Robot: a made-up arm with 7 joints.
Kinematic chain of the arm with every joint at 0, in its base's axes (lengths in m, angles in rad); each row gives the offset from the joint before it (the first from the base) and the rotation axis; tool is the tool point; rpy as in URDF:
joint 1: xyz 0 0 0.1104 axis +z
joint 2: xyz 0 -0.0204 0.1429 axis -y
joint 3: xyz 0 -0.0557 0.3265 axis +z
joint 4: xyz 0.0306 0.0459 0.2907 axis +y
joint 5: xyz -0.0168 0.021 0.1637 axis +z
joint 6: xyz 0 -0.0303 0.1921 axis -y
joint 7: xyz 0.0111 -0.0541 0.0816 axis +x
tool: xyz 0 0 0 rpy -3.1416 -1.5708 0
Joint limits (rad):
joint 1: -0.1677..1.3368
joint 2: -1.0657..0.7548
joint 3: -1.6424..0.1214
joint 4: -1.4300..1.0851
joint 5: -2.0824..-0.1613
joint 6: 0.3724..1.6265
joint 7: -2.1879..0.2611
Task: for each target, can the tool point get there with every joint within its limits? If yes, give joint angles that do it. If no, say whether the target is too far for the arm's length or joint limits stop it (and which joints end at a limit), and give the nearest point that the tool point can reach.
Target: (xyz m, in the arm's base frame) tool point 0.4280 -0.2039 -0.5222
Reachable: no: joint limits stop it (at a limit: joint 1, joint 2, joint 4, joint 5, joint 6) | nearest point 0.8784 -0.2484 0.3288 | short by 0.964 m
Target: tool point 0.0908 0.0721 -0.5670
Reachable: no: joint limits stop it (at a limit: joint 2, joint 3, joint 4, joint 6) | nearest point 0.4872 0.3868 0.3819 | short by 1.075 m
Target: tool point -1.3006 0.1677 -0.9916
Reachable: no: too far | nearest point -0.7007 0.0753 0.3848 | short by 1.504 m
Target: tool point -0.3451 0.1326 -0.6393
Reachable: no: joint limits stop it (at a limit: joint 1, joint 2, joint 4) | nearest point -0.6442 0.0977 0.3905 | short by 1.073 m
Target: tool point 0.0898 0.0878 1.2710
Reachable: yes | joints 0.7540 -0.1697 -0.3079 0.0638 -0.8216 1.1417 -0.6505
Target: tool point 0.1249 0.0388 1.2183
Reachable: yes | joints 0.0157 -0.3640 -0.3886 -0.4729 -0.5283 0.7746 -0.4136
